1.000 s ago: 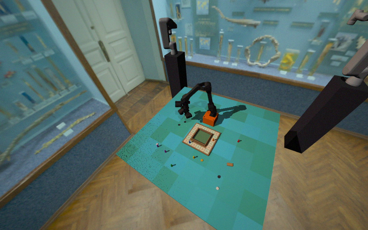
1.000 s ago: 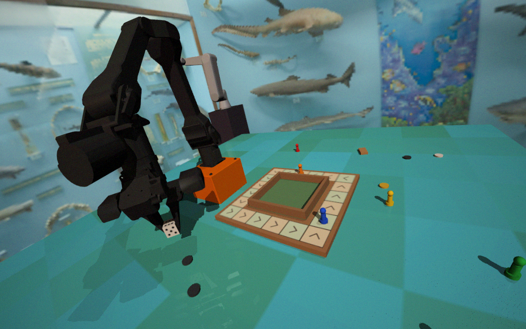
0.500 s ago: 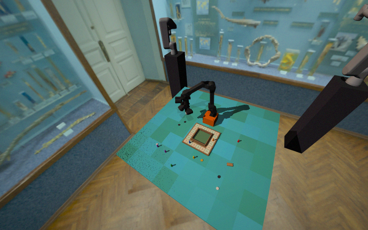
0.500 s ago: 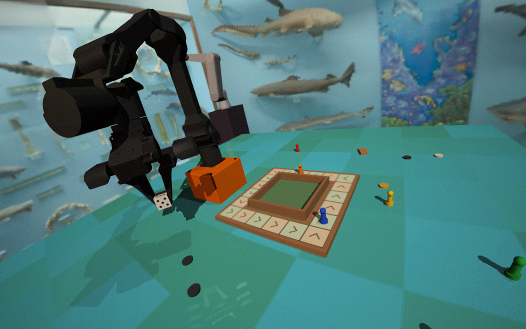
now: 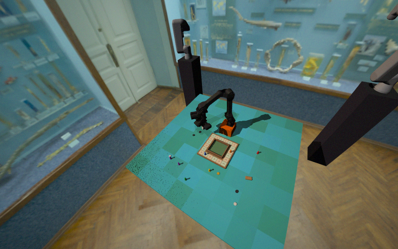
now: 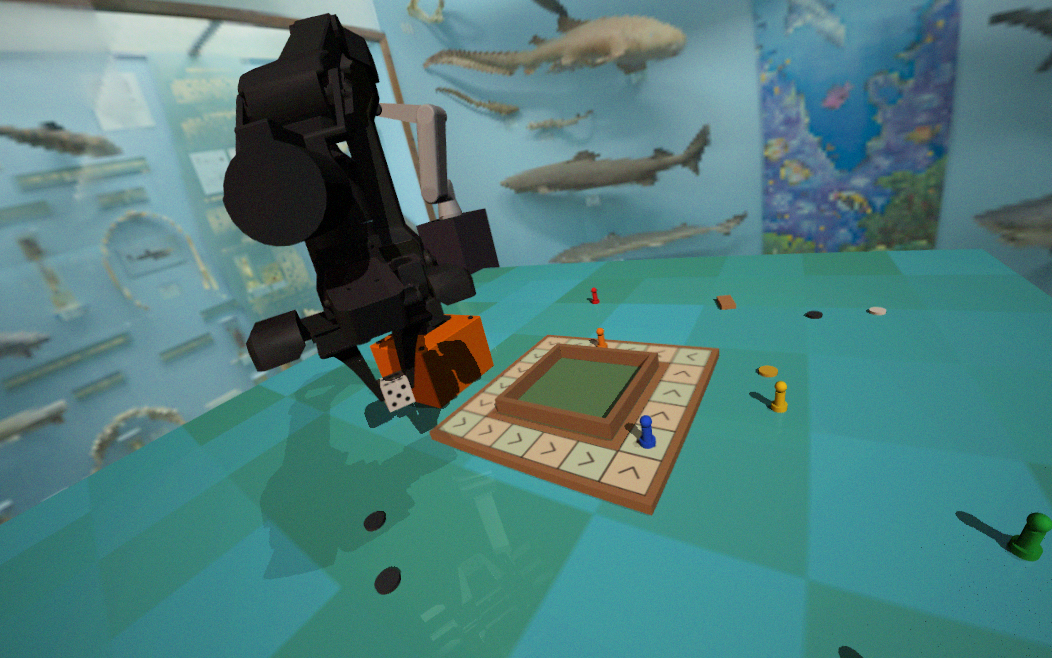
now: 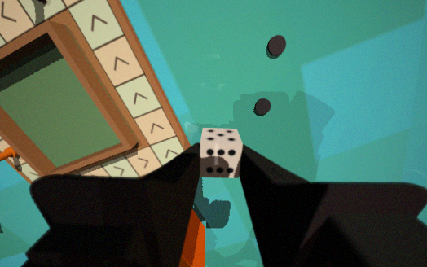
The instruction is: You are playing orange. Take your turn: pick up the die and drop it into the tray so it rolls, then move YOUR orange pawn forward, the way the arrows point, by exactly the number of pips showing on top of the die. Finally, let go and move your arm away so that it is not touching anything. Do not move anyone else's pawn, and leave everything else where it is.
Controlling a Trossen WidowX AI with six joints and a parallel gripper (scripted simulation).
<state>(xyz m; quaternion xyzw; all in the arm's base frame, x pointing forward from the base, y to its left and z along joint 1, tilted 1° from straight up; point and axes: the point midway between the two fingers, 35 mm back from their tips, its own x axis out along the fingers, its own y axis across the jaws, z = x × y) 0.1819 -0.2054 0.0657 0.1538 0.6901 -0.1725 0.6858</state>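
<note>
Now: the orange pawn 70 mm ahead of my gripper tip, 310 mm to the left of it and 90 mm below it. The rest, counted from my gripper tip: white die right at my gripper tip; yellow pawn 310 mm ahead, 220 mm to the left, 100 mm below; blue pawn 200 mm ahead, 110 mm to the left, 90 mm below.
</note>
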